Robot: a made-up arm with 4 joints.
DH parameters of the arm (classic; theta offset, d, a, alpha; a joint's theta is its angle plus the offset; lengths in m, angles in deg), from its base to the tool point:
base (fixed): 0 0.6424 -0.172 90
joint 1: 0 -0.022 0.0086 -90
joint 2: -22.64 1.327 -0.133 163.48
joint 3: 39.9 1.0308 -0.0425 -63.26
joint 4: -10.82 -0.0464 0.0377 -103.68
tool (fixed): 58.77 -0.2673 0 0
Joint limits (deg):
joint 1: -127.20..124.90
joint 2: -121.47..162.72
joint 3: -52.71..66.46
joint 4: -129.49..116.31
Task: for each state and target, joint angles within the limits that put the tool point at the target. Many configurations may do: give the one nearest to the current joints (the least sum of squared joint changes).
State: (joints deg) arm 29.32 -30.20 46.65 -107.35
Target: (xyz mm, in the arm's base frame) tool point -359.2 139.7 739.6
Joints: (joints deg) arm 38.63 -38.83 44.54 -73.48
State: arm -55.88 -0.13 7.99 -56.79
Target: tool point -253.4 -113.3 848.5
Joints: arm -43.68 17.67 10.73 -33.97
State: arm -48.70 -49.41 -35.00 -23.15
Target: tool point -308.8 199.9 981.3
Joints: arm -50.87 -45.42 -38.71 -25.91
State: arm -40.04 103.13 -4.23 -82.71
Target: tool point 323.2 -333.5 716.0
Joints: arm -38.13 127.67 -22.50 -99.47
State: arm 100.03 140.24 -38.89 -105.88
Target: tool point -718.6 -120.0 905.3
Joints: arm 117.48 156.53 -25.36 -98.52
